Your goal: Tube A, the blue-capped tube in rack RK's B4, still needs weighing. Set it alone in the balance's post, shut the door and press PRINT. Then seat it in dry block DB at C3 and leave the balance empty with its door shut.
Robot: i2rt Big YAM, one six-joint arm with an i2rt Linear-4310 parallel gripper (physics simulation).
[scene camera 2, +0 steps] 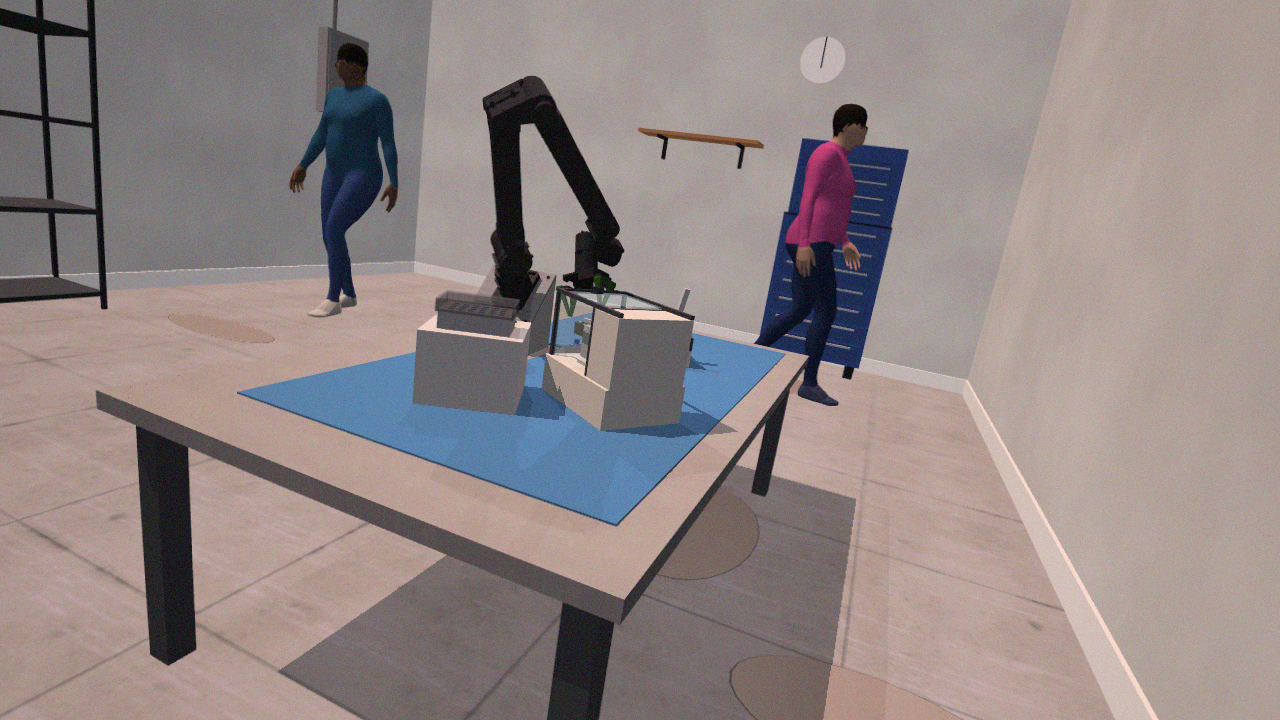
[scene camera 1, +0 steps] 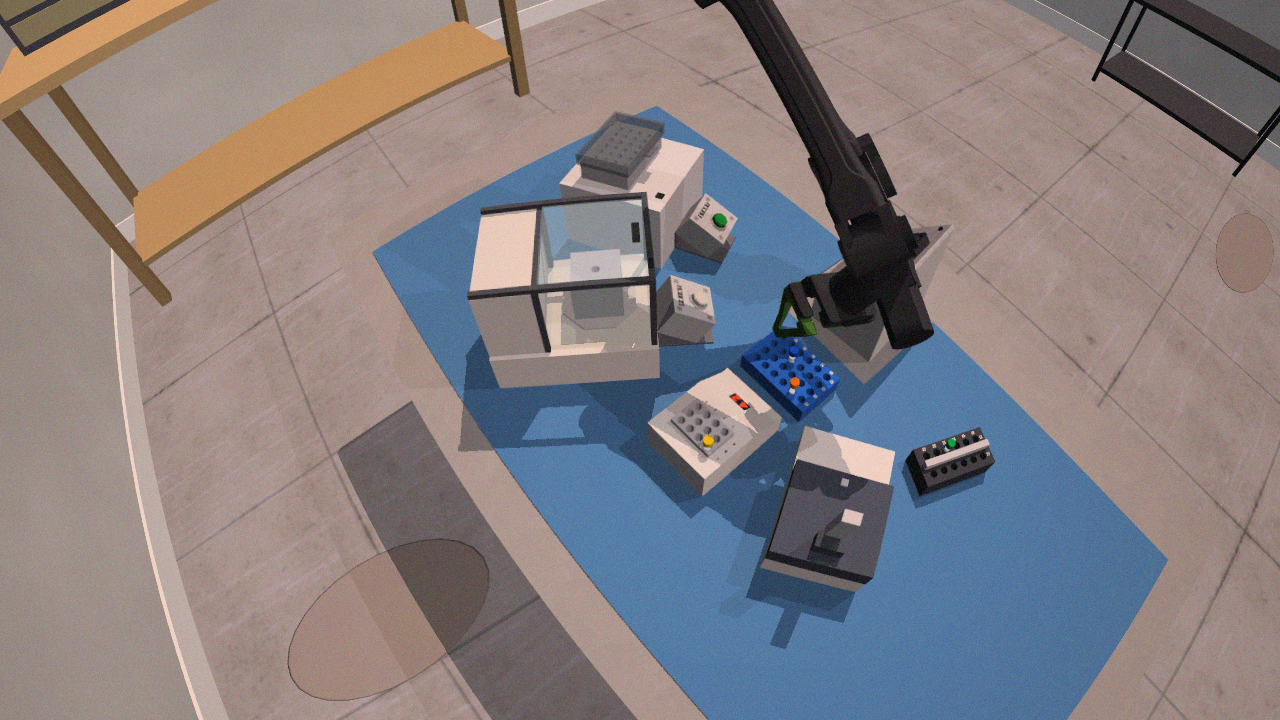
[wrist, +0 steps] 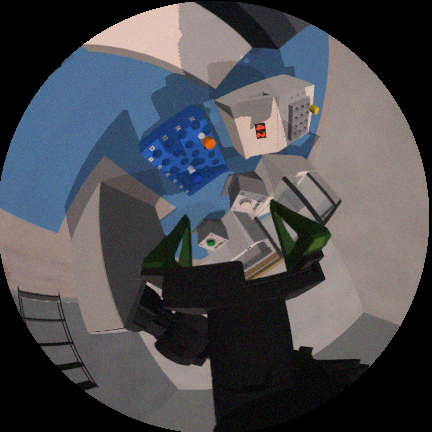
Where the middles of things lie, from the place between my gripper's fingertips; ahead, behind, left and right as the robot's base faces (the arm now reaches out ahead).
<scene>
Now: the box with a green button (scene camera 1: pixel 704 231) 29 cm to the right of my hand, 10 cm behind it and 8 cm below it. The rest, counted from my hand: lidded box (scene camera 2: pixel 472 355) 40 cm to the right, 5 cm behind, 3 cm below; then balance (scene camera 1: pixel 563 291) 27 cm to the right, 18 cm ahead, 1 cm below.
</scene>
